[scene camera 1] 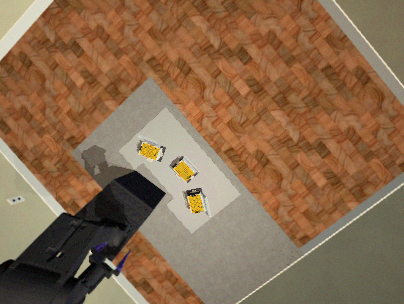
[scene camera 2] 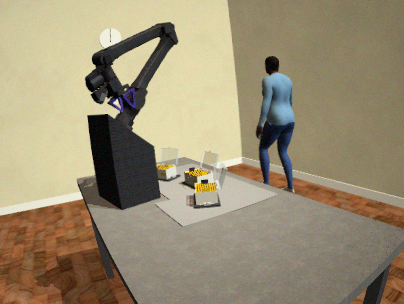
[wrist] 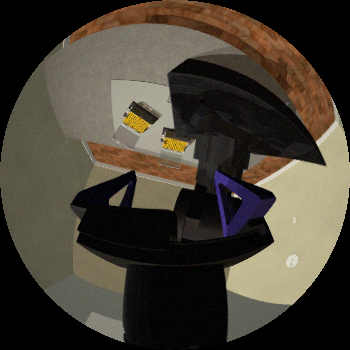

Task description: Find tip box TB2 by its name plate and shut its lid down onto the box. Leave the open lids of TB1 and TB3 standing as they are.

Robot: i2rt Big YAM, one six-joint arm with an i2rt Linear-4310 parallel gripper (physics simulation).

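Pixels of known places: gripper, between the fingertips: [scene camera 1: 121, 243] [scene camera 2: 128, 109] [wrist: 174, 174]; arm's base, origin of its link: [scene camera 1: 118, 226] [scene camera 2: 120, 127] [wrist: 224, 132].
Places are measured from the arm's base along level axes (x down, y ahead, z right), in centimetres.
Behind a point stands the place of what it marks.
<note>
Three tip boxes with yellow tips stand in a row on a light mat, clear lids open. The near box [scene camera 1: 195, 203] @[z 18.1, x 26.8, y 29.5 cm] [scene camera 2: 206, 196] [wrist: 136, 122] @[z 17.8, x 26.8, y 29.4 cm] has its lid [scene camera 1: 207, 204] @[z 19.4, x 18.2, y 38.0 cm] [scene camera 2: 222, 176] @[z 26.1, x 21.0, y 34.0 cm] [wrist: 127, 137] @[z 19.7, x 22.5, y 36.8 cm] upright. The middle box [scene camera 1: 184, 170] @[z -4.0, x 26.9, y 35.1 cm] [scene camera 2: 198, 178] [wrist: 175, 142] @[z -3.8, x 26.9, y 33.0 cm] has its lid [scene camera 2: 209, 160] @[z -5.9, x 22.1, y 41.7 cm] [wrist: 171, 159] @[z -6.1, x 22.3, y 41.6 cm] raised. The far box [scene camera 1: 150, 151] [scene camera 2: 166, 171] @[z -19.9, x 27.7, y 23.0 cm] also has a raised lid [scene camera 2: 170, 155] @[z -30.6, x 22.0, y 28.7 cm]; this box does not show in the wrist view. No name plate is legible, so I cannot tell which is TB2. My gripper [scene camera 1: 116, 250] [scene camera 2: 127, 107] @[z 5.7, x -7.5, y 3.8 cm] [wrist: 174, 174] @[z 5.7, x -7.5, y 3.8 cm] is open, empty, high and away from the boxes.
A tall black sloped pedestal [scene camera 1: 136, 191] @[z -9.3, x 13.3, y 8.9 cm] [scene camera 2: 122, 165] @[z 9.2, x 14.3, y -1.8 cm] [wrist: 220, 100] @[z 6.6, x -5.9, y -5.1 cm] stands beside the mat [scene camera 1: 220, 192] @[z 22.2, x 32.6, y 46.5 cm] [scene camera 2: 182, 217] @[z 29.7, x 32.6, y 15.5 cm] on the grey table [scene camera 1: 240, 260] @[z 71.5, x 32.8, y 32.7 cm] [scene camera 2: 240, 250] @[z 61.4, x 32.9, y 22.9 cm]. A person [scene camera 2: 278, 105] stands beyond the table, back turned.
</note>
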